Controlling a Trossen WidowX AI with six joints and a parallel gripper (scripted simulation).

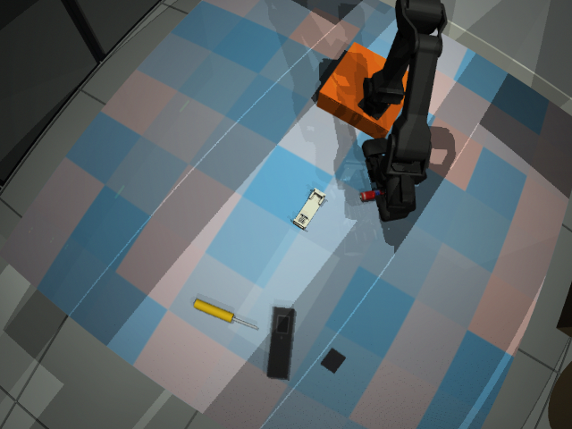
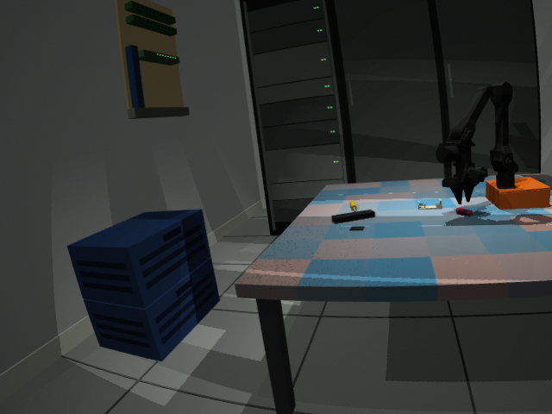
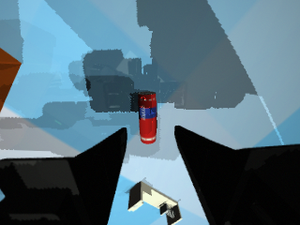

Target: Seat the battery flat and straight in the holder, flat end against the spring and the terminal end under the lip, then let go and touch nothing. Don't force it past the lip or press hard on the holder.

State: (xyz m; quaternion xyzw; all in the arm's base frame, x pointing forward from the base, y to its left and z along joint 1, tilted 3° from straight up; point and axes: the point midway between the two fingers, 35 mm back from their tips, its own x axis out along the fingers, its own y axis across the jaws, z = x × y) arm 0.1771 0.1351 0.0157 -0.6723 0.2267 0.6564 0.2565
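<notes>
The battery is 3 cm below my gripper tip. Also, from my gripper tip: small black square (37 cm ahead, 17 cm to the left, 4 cm below); then black remote-like block (41 cm ahead, 5 cm to the left, 3 cm below); then yellow-handled screwdriver (44 cm ahead, 8 cm to the right, 3 cm below).
</notes>
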